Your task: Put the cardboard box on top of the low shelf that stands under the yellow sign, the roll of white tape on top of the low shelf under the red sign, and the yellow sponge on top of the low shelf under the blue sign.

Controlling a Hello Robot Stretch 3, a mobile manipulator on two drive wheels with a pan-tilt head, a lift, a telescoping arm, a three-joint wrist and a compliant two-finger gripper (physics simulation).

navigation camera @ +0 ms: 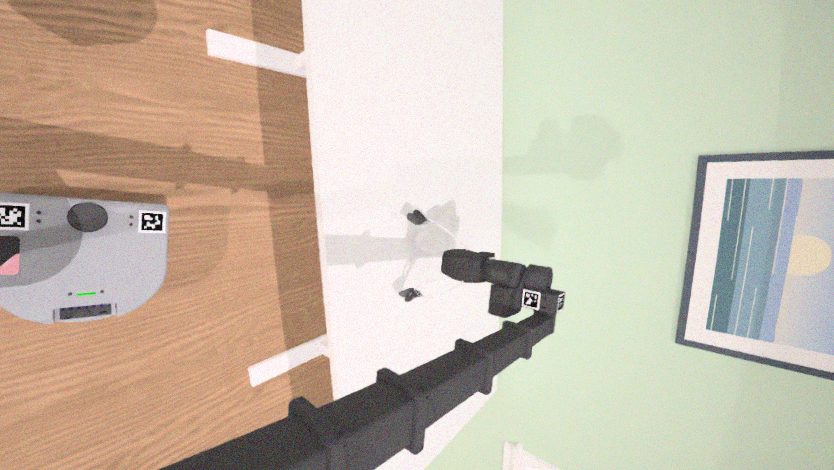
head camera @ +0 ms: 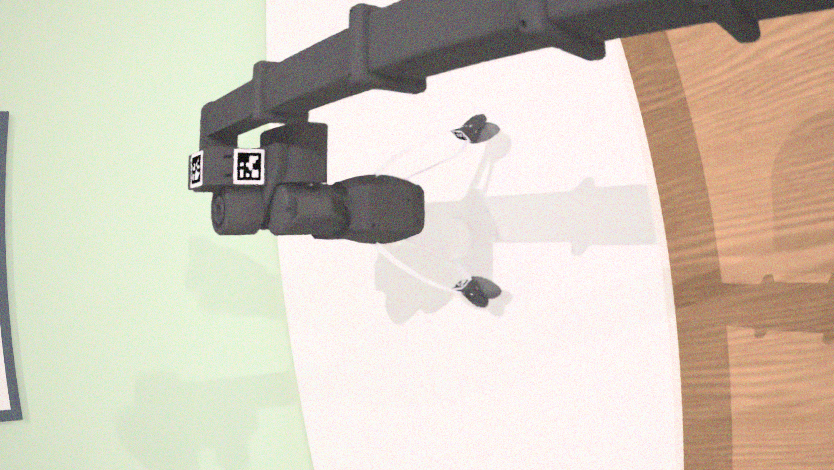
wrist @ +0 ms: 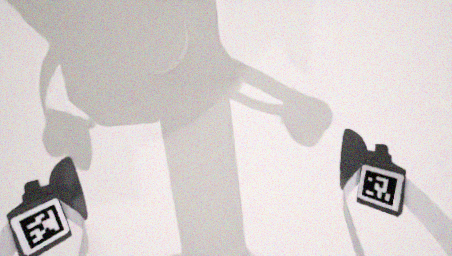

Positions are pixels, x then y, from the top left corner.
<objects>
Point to a framed picture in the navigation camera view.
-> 751,286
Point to a white table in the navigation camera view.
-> At 405,111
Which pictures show my gripper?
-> The navigation camera view, the head camera view and the wrist view: all of them.
</objects>
